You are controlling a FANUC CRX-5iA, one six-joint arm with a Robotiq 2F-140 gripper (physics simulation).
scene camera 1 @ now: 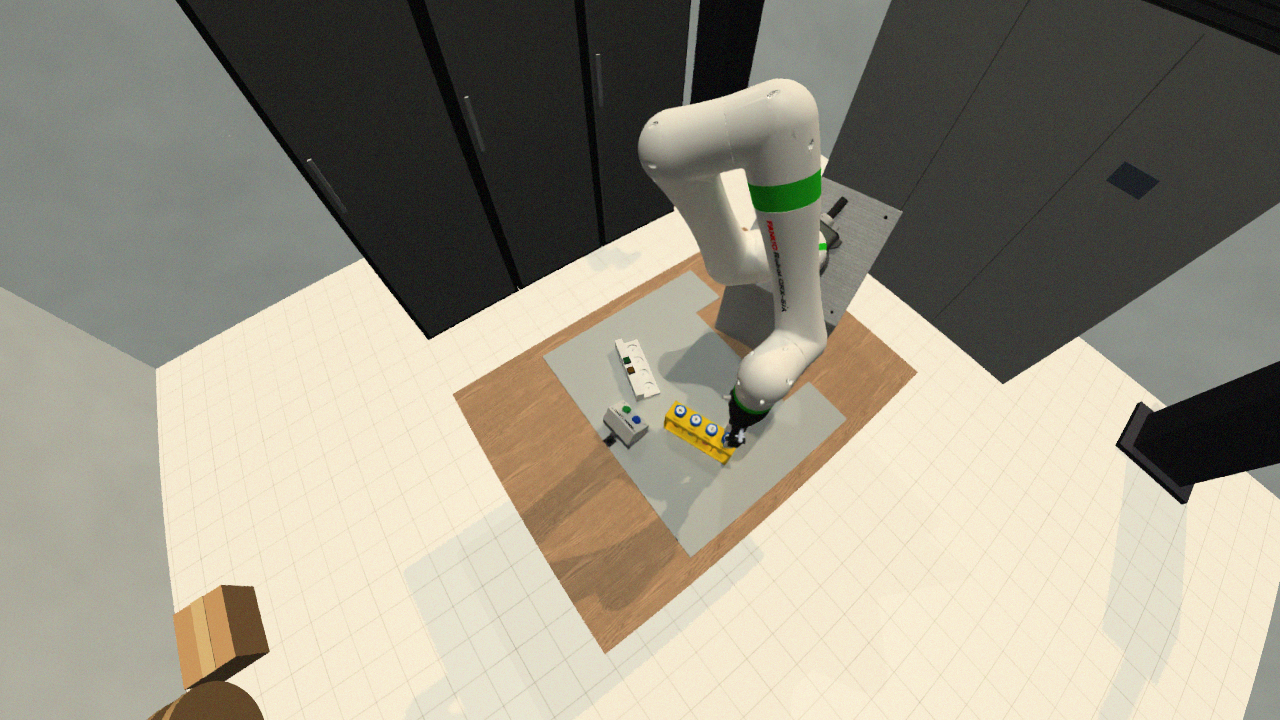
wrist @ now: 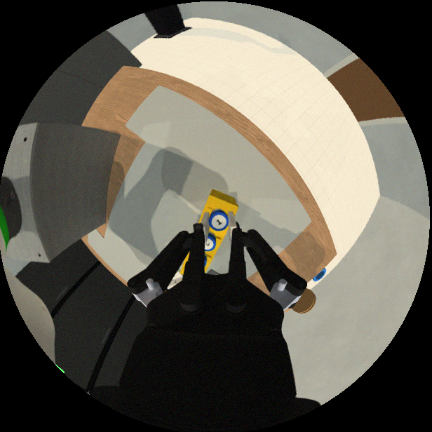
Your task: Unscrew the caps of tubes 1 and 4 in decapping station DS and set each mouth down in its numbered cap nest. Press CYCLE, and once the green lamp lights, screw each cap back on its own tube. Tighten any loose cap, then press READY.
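Places are measured from the arm's base along level axes (x right, y ahead, z up), in metres.
Pixels of known places: gripper, fingertip midpoint: [scene camera 1: 728, 439].
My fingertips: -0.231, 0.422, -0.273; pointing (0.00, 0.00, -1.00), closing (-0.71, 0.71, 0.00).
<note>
Behind a point stands the place of what it marks, as x, y, z.
The yellow decapping rack [scene camera 1: 687, 432] {-0.126, 0.472, -0.363} [wrist: 216, 203] holds a row of tubes with blue-rimmed white caps. My gripper [scene camera 1: 733, 438] {-0.231, 0.422, -0.273} [wrist: 218, 218] points down at the rack's right end in the scene view. Its fingers are shut on the cap marked 1 [wrist: 218, 221], one on each side; the cap sits over the rack's end position. The neighbouring cap [scene camera 1: 711, 429] {-0.180, 0.442, -0.266} [wrist: 209, 243] stands beside it in the row, partly behind a finger in the wrist view. The cap at the far end [scene camera 1: 680, 410] {-0.083, 0.477, -0.266} also stands in the rack. The tubes below the caps are largely hidden.
A white block with round nests [scene camera 1: 646, 381] {0.095, 0.466, -0.377} and small green and orange-brown squares lies behind the rack. A grey box [scene camera 1: 625, 431] {-0.026, 0.632, -0.319} carries a green button [scene camera 1: 626, 409] {0.029, 0.590, -0.316} and a blue button [scene camera 1: 636, 420] {-0.018, 0.586, -0.316}, left of the rack. All stand on the grey mat [scene camera 1: 684, 523] {-0.329, 0.643, -0.387}.
</note>
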